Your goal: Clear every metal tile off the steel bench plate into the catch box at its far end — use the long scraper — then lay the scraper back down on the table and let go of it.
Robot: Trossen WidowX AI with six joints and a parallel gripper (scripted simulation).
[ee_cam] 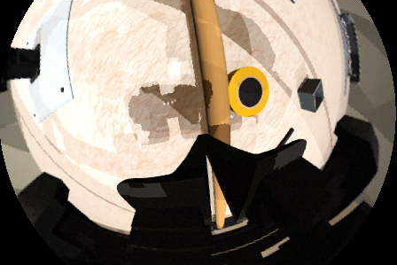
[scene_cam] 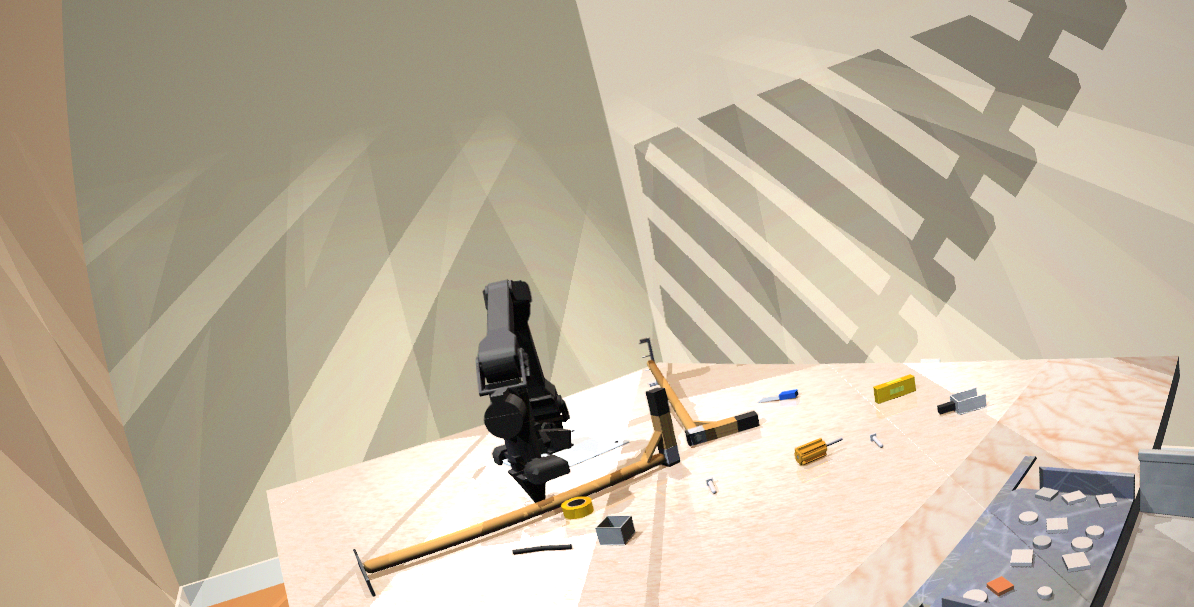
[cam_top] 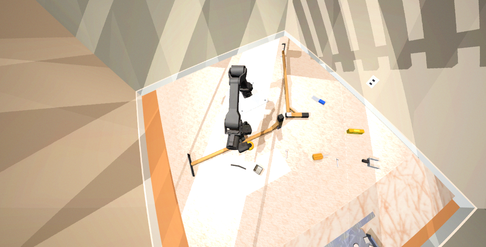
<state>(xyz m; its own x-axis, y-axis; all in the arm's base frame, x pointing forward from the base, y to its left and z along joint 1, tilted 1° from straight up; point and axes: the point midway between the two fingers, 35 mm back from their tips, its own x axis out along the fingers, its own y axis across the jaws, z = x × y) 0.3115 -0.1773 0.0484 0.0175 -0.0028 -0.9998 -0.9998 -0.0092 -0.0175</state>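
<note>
Right now the long scraper is 50 mm above my gripper tip, 30 mm to the right of it and 20 mm ahead of it. Round my gripper tip: grey box: 200 mm ahead, 30 mm to the left, 10 mm below; then yellow tape roll: 50 mm ahead, 40 mm to the left, 10 mm below; then black strip: 140 mm ahead, 70 mm to the right, 10 mm below.
</note>
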